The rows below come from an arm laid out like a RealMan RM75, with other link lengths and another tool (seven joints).
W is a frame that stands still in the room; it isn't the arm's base.
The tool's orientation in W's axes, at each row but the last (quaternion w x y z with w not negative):
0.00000, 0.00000, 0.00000, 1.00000
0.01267, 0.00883, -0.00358, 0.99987
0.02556, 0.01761, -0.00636, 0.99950
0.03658, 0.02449, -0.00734, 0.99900
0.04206, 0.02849, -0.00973, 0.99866
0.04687, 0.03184, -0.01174, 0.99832
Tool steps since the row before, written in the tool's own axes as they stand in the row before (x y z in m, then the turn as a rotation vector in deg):
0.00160, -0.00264, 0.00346, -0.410, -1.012, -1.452
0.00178, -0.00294, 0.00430, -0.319, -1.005, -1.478
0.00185, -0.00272, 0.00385, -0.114, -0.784, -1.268
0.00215, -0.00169, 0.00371, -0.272, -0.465, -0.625
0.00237, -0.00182, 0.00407, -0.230, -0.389, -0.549
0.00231, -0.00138, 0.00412, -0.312, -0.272, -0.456
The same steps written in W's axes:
-0.00160, 0.00264, 0.00346, 0.410, 1.012, -1.452
-0.00163, 0.00295, 0.00435, 0.318, 1.008, -1.476
-0.00157, 0.00276, 0.00395, 0.110, 0.794, -1.262
-0.00184, 0.00178, 0.00383, 0.275, 0.454, -0.632
-0.00198, 0.00192, 0.00423, 0.231, 0.380, -0.555
-0.00191, 0.00148, 0.00429, 0.307, 0.254, -0.470

